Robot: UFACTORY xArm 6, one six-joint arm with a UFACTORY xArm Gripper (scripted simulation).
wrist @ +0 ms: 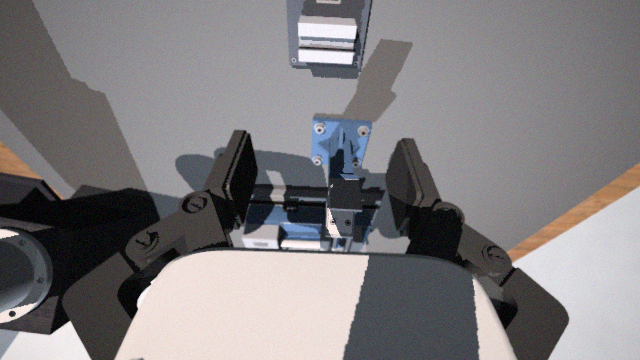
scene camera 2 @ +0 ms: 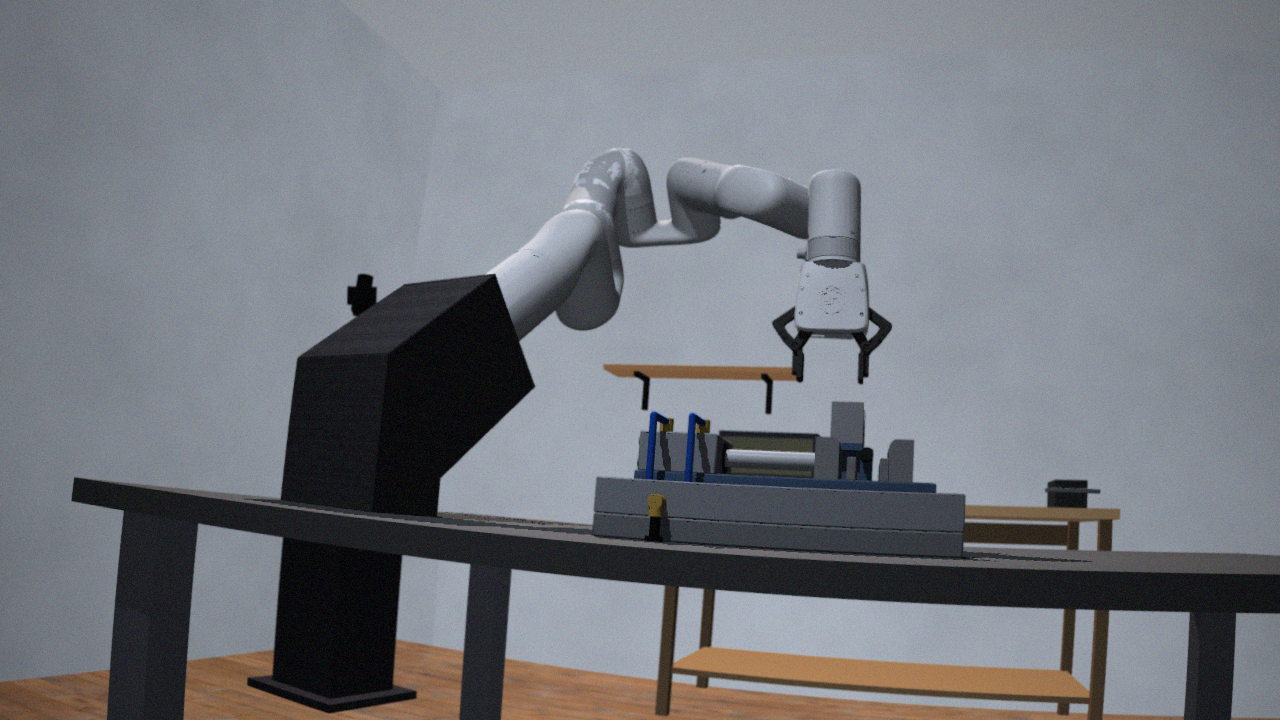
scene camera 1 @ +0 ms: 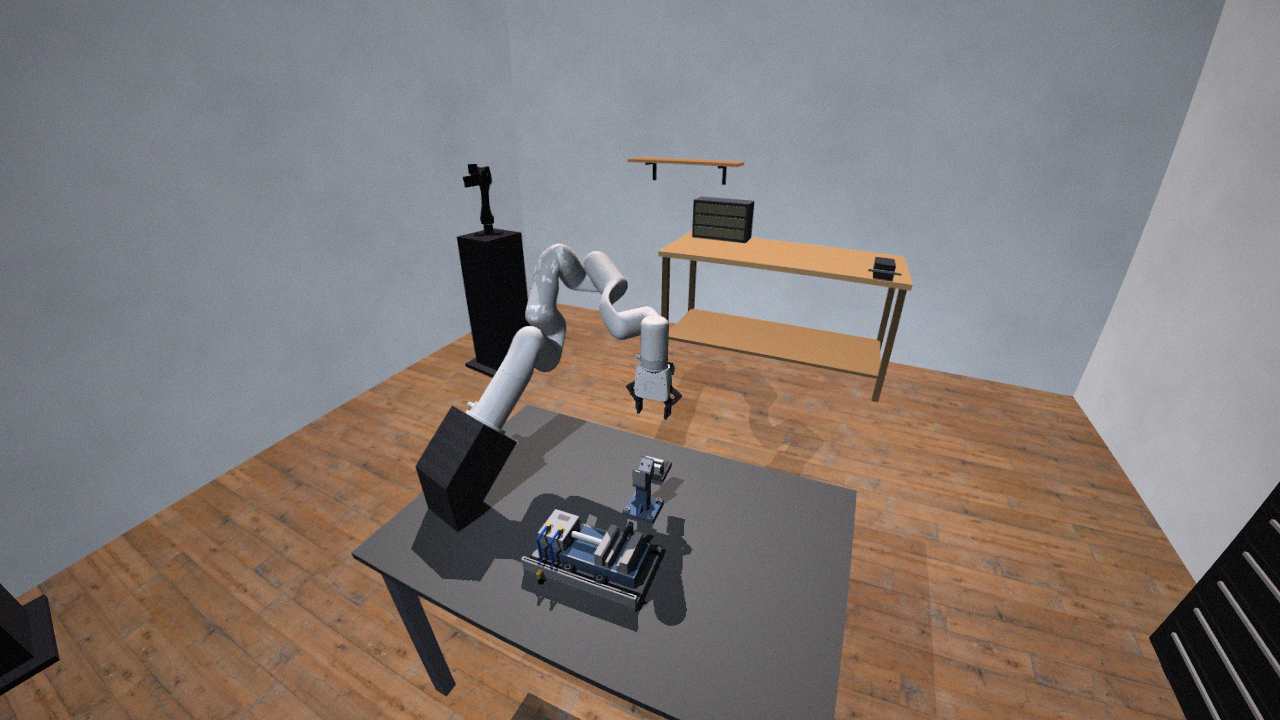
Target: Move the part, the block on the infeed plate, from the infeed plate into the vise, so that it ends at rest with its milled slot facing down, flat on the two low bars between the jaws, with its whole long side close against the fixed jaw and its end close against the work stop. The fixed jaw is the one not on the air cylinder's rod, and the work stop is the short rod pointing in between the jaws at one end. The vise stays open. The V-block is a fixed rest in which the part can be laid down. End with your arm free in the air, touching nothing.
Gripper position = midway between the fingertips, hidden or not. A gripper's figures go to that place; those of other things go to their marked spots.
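A part (wrist: 321,39) is 0.29 m from the lens; my gripper (wrist: 323,154) is 0.13 m from the lens.
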